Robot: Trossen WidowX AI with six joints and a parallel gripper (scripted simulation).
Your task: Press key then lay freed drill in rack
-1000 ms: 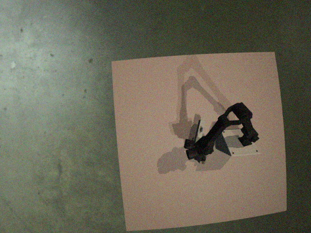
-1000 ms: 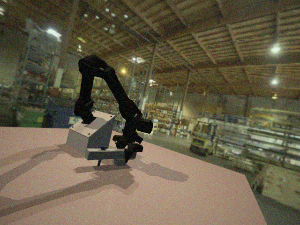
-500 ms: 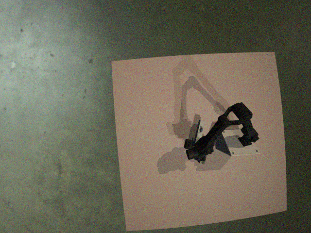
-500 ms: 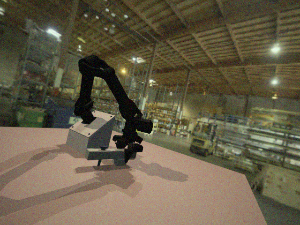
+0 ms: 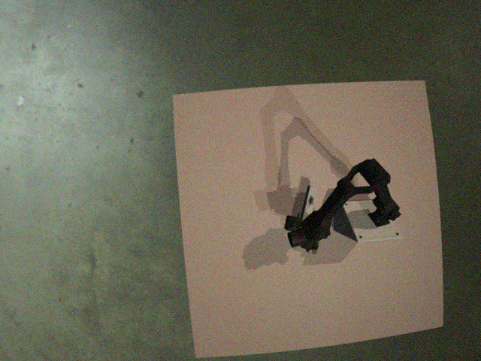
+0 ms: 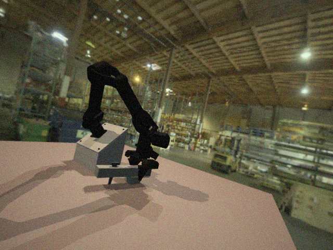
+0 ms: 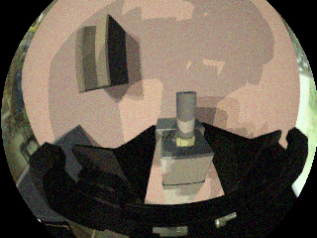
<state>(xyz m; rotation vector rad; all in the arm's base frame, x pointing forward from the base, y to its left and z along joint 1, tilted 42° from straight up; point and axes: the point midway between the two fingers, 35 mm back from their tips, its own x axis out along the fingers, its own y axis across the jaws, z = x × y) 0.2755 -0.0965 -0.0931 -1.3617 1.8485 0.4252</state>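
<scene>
My gripper tip is 30 mm below the drill, 20 mm to the left of it and 10 mm past it. Round my gripper tip: dark key: 100 mm to the right, 50 mm behind, 40 mm above; then grey rack: 110 mm to the left, 30 mm behind.
</scene>
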